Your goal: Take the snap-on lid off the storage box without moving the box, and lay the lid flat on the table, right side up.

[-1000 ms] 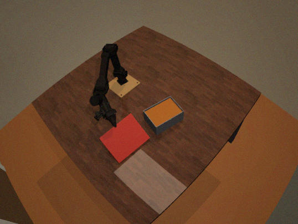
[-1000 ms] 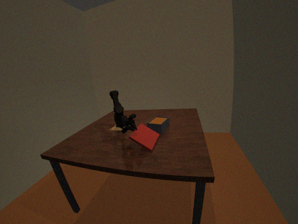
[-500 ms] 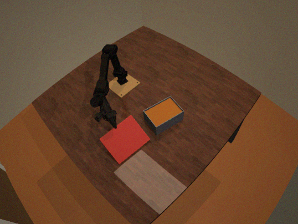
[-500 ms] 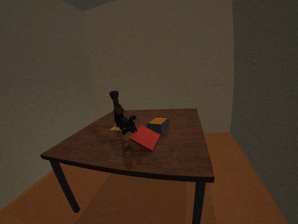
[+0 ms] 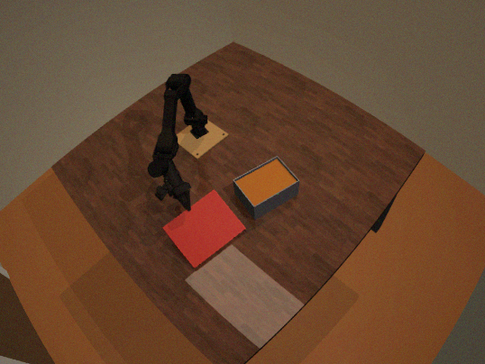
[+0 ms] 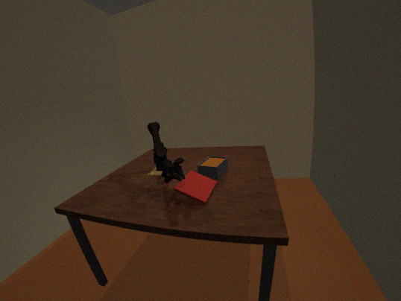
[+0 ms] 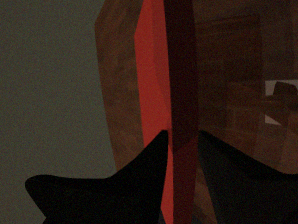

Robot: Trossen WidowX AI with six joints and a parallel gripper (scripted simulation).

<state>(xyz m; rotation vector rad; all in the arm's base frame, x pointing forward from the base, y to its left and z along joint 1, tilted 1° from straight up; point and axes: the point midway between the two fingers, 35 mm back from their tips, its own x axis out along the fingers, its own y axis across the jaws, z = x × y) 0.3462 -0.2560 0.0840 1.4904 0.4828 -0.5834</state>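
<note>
My gripper tip is 8 cm short of the lid, 3 cm above it and 1 cm to the right of it. Also, from my gripper tip: storage box: 29 cm to the left, 7 cm ahead, 3 cm below.
</note>
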